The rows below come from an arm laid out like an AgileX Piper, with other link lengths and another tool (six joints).
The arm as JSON. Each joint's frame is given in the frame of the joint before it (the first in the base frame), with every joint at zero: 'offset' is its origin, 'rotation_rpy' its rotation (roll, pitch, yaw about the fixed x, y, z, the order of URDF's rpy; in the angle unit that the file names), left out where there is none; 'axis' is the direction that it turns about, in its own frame. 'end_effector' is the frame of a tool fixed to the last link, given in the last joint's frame.
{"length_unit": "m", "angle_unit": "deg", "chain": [
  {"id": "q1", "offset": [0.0, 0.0, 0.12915], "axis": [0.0, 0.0, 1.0]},
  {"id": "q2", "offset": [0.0, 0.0, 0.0], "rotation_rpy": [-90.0, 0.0, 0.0], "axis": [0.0, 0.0, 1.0]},
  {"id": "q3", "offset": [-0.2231, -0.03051, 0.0], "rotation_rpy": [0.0, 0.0, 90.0], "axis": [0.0, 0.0, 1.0]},
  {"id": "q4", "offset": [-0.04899, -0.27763, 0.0], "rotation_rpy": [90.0, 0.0, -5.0], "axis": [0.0, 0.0, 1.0]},
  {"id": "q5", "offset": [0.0, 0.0, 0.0], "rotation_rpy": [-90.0, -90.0, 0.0], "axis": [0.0, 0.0, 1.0]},
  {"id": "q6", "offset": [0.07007, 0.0, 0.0], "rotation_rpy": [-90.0, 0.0, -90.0], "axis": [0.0, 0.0, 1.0]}
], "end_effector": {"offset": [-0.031, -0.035, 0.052], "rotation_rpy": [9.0, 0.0, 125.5]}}
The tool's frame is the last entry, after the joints.
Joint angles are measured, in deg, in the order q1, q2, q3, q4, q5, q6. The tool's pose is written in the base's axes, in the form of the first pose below.
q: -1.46, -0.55, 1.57, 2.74, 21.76, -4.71
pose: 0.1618, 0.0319, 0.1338, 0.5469, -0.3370, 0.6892, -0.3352
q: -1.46, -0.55, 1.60, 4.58, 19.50, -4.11
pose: 0.1645, 0.0342, 0.1393, 0.5667, -0.3178, 0.6855, -0.3284
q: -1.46, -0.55, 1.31, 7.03, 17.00, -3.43
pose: 0.1673, 0.0368, 0.1482, 0.5910, -0.2930, 0.6805, -0.3190
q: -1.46, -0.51, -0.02, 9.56, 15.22, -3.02
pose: 0.1690, 0.0391, 0.1627, 0.6161, -0.2686, 0.6723, -0.3104
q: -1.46, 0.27, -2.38, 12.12, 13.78, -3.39
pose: 0.1702, 0.0409, 0.1812, 0.6389, -0.2491, 0.6611, -0.3045
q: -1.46, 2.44, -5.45, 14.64, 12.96, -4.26
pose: 0.1715, 0.0424, 0.1988, 0.6532, -0.2366, 0.6547, -0.2978
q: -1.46, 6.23, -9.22, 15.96, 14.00, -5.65
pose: 0.1736, 0.0434, 0.2113, 0.6491, -0.2428, 0.6587, -0.2931
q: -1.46, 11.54, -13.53, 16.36, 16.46, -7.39
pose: 0.1777, 0.0442, 0.2188, 0.6296, -0.2641, 0.6714, -0.2883
